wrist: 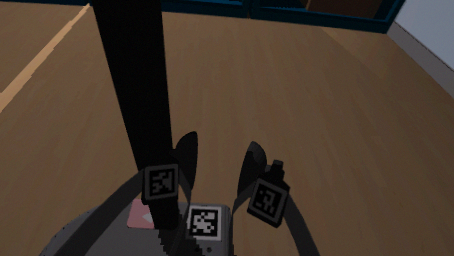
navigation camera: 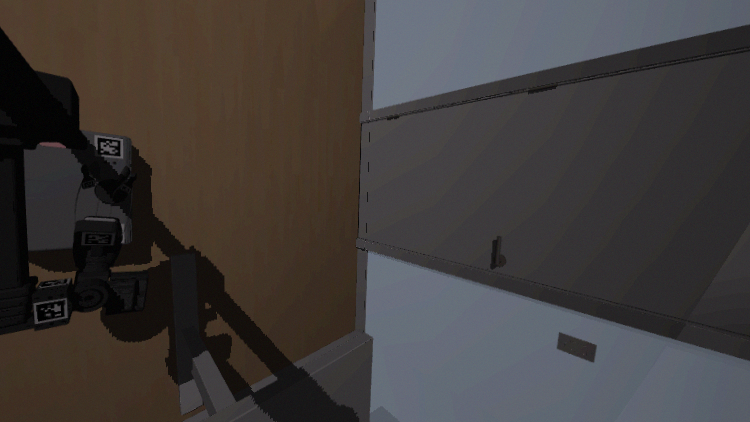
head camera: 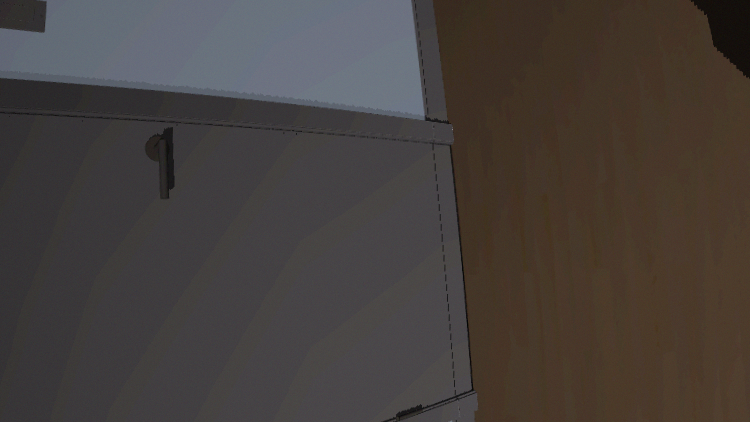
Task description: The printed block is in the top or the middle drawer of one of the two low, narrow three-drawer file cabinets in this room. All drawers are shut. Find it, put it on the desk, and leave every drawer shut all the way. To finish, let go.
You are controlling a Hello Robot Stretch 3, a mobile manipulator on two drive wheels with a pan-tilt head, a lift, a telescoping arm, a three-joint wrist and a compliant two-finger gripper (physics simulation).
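Seen in the pictures: gripper, fingertip midpoint: (wrist: 221, 155) (navigation camera: 111, 165); robot's base, link origin: (navigation camera: 111, 189).
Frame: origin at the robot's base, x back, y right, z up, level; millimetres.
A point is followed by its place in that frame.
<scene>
My gripper (navigation camera: 107, 181) (wrist: 221, 155) {x -5, y -71, z 435 mm} is open and empty. Its two fingers stand apart over the robot's own base, with floor beyond them in the wrist view. A corner of the grey desk (navigation camera: 335, 375) {x -255, y 251, z 950 mm} shows at the bottom of the navigation view. Its pale leg and foot (navigation camera: 184, 293) reach over the floor toward the arm, partly in shadow. The printed block does not show in these views. Neither file cabinet can be made out, and no drawer shows.
A grey door (head camera: 288, 236) {x -1170, y 18, z 612 mm} (navigation camera: 472, 194) {x -1167, y -66, z 778 mm} with a lever handle (head camera: 163, 170) {x -1127, y 161, z 928 mm} (navigation camera: 498, 249) {x -1127, y 159, z 928 mm} stands in the pale wall. A small plate (head camera: 23, 15) {x -1203, y 485, z 1208 mm} (navigation camera: 576, 346) {x -1203, y 484, z 1221 mm} is on the wall. Dark blue framed furniture (wrist: 320, 18) {x -629, y -1455, z 49 mm} stands across the floor. The robot's base (navigation camera: 49, 204) {x 118, y 41, z 160 mm} is below the arm.
</scene>
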